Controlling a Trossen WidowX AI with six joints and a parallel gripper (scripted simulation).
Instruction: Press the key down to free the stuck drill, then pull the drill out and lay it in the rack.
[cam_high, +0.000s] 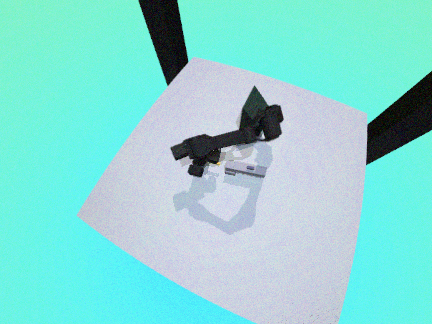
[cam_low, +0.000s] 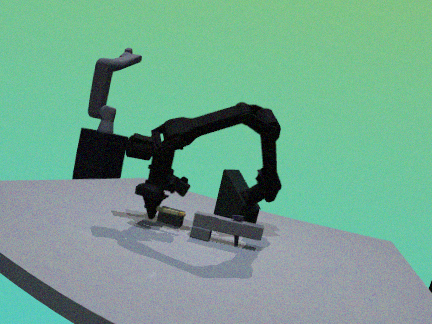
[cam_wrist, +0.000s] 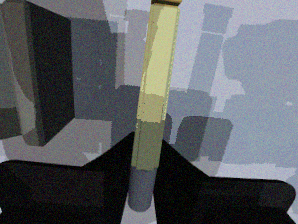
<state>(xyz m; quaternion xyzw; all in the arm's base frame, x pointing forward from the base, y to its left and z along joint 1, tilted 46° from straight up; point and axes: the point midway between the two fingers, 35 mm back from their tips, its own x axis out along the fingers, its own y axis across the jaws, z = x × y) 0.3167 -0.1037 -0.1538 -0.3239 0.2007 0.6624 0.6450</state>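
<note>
Now: the drill 40 mm to the left of my gripper tip, 30 mm above it and 10 mm behind it. Also, from my gripper tip: key 230 mm to the left, 40 mm behind, 40 mm above; rack 80 mm behind, 20 mm to the left.
</note>
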